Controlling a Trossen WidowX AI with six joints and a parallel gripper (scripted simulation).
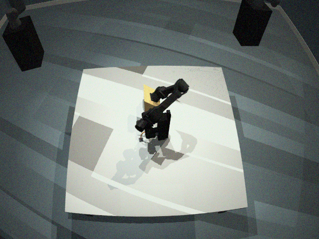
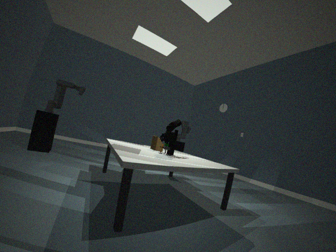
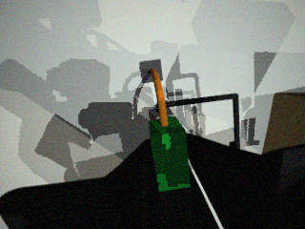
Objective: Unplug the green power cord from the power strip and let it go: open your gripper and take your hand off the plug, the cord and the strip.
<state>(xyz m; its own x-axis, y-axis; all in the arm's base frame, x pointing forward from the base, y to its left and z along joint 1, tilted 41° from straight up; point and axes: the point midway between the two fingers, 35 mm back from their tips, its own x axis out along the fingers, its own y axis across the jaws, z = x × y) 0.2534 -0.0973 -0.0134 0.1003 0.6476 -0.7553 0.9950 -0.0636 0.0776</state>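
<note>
Now: gripper tip 3 cm to the right of the green plug.
</note>
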